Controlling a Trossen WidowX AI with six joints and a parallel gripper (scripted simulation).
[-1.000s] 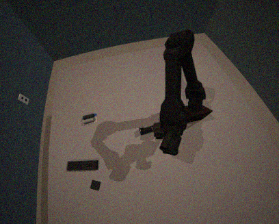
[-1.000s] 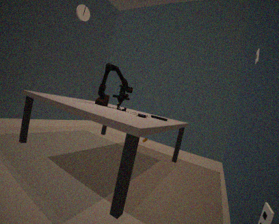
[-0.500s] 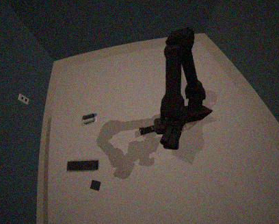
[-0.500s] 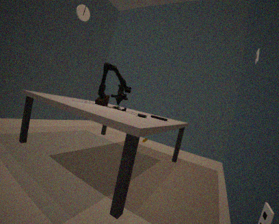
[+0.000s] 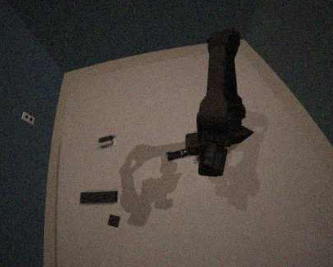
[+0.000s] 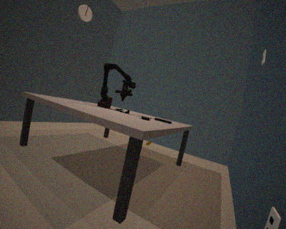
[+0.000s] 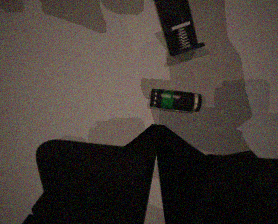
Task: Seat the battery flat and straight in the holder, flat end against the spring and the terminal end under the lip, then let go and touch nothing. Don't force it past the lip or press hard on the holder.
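Right now my gripper tip is 1 cm past the battery, 2 cm to the left of it and 10 cm above it. The rest, counted from my gripper tip: dark block: 40 cm ahead, 18 cm to the left, 11 cm below.
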